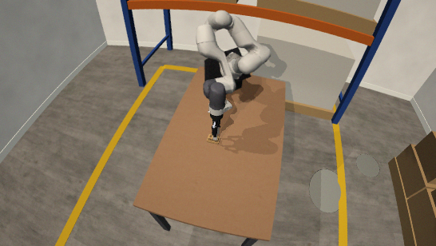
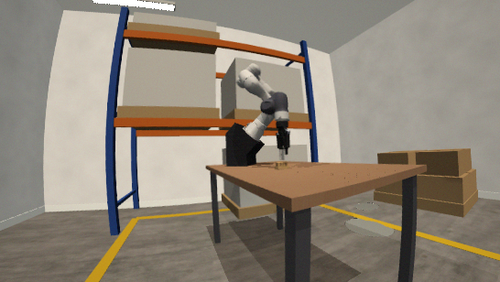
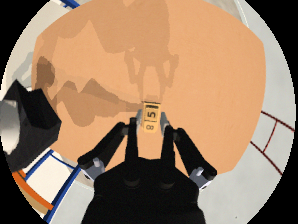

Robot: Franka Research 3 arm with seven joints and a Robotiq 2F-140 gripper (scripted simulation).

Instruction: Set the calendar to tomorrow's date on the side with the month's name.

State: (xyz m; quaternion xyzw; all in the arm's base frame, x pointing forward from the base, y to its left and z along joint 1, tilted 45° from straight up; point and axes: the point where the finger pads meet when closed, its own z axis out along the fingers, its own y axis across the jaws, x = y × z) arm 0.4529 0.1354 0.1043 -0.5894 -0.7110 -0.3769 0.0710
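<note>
Now: the wooden tray 7 cm below my hand, 2 cm to the right of it and 1 cm ahead of it.
</note>
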